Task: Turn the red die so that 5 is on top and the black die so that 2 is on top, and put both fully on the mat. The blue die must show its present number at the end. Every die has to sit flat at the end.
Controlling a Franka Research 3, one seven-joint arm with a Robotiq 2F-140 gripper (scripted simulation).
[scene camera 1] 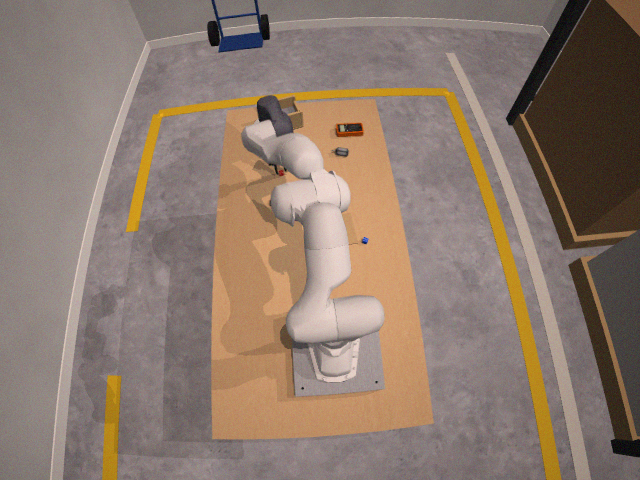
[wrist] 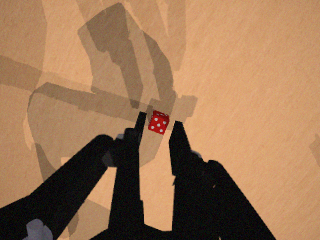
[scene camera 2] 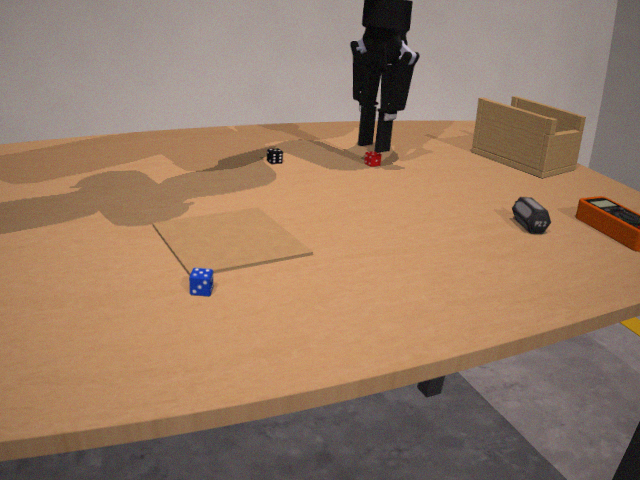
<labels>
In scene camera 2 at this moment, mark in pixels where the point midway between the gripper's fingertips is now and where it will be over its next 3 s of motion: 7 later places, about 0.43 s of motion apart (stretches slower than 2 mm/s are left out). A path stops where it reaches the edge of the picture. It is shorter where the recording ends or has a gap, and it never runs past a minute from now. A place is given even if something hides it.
My gripper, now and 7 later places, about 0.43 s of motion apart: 373, 148; 375, 147; 373, 148; 373, 148; 374, 147; 373, 152; 372, 162; 373, 161
</labels>
